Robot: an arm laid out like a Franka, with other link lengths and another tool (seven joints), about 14 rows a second.
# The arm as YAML. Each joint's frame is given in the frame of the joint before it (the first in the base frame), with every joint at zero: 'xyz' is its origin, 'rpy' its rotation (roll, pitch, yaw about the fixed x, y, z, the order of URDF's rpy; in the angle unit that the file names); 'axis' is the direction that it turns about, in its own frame. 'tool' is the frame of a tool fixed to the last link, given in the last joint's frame.
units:
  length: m
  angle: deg
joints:
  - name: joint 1
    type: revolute
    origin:
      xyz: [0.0, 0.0, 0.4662]
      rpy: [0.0, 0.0, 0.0]
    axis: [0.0, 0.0, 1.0]
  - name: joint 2
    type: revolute
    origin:
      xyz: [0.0, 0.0, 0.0]
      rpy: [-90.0, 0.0, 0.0]
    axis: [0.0, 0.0, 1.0]
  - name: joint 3
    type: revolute
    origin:
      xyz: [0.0, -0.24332, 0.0]
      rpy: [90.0, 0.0, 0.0]
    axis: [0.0, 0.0, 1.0]
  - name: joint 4
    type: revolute
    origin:
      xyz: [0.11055, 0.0, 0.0]
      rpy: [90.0, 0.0, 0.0]
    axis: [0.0, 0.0, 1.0]
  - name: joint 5
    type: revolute
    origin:
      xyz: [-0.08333, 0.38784, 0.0]
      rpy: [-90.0, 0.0, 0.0]
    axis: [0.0, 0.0, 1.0]
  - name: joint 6
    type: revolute
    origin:
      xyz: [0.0, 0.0, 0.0]
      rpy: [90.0, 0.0, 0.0]
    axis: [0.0, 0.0, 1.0]
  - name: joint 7
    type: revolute
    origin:
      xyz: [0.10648, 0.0, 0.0]
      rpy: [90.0, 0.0, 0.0]
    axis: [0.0, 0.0, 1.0]
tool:
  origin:
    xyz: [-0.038, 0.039, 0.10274]
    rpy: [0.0, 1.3, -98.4]
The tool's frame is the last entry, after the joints.
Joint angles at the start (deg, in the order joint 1, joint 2, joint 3, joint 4, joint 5, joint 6, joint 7):
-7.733, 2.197, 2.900, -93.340, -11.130, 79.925, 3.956
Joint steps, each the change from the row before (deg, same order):
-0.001, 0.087, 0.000, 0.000, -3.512, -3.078, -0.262
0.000, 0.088, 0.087, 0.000, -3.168, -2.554, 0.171
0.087, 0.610, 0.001, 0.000, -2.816, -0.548, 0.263
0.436, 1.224, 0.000, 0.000, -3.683, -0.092, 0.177
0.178, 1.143, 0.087, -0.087, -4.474, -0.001, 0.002
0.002, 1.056, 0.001, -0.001, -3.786, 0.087, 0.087
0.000, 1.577, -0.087, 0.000, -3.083, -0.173, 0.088
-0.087, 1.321, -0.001, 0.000, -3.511, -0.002, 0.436
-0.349, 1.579, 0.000, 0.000, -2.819, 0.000, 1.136
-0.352, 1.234, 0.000, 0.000, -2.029, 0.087, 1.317
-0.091, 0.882, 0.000, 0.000, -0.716, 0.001, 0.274
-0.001, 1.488, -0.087, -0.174, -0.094, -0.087, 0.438
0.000, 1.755, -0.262, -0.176, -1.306, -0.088, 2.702
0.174, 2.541, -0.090, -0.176, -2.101, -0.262, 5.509
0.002, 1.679, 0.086, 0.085, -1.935, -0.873, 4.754
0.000, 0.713, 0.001, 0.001, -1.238, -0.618, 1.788
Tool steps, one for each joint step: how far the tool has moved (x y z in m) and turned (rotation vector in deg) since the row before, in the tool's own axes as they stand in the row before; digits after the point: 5 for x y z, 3 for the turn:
-0.00663, -0.00592, 0.00155, 3.416, -3.177, 0.504
-0.00493, -0.00509, 0.00105, 2.834, -2.875, 0.920
-0.00337, 0.00195, 0.00288, 1.285, -2.672, 0.787
-0.00035, 0.00694, 0.00475, 1.320, -3.682, 0.401
-0.00294, 0.00650, 0.00420, 1.288, -4.404, 0.526
-0.00362, 0.00594, 0.00422, 1.065, -3.665, 0.636
-0.00018, 0.00915, 0.00857, 1.730, -2.990, 0.188
-0.00130, 0.00752, 0.00612, 1.306, -3.414, 0.728
0.00063, 0.00903, 0.00951, 1.525, -2.689, 1.184
0.00123, 0.00707, 0.00782, 1.069, -1.934, 1.302
0.00337, 0.00546, 0.00485, 0.701, -0.764, -0.061
0.00947, 0.00943, 0.00926, 1.341, -0.312, -0.593
0.00934, 0.00961, 0.01105, 1.553, -1.523, 1.932
0.01823, 0.01179, 0.01206, 1.720, -2.718, 4.172
0.01185, 0.00489, 0.00684, 1.336, -2.452, 4.128
0.00425, 0.00167, 0.00315, 0.690, -1.530, 1.650

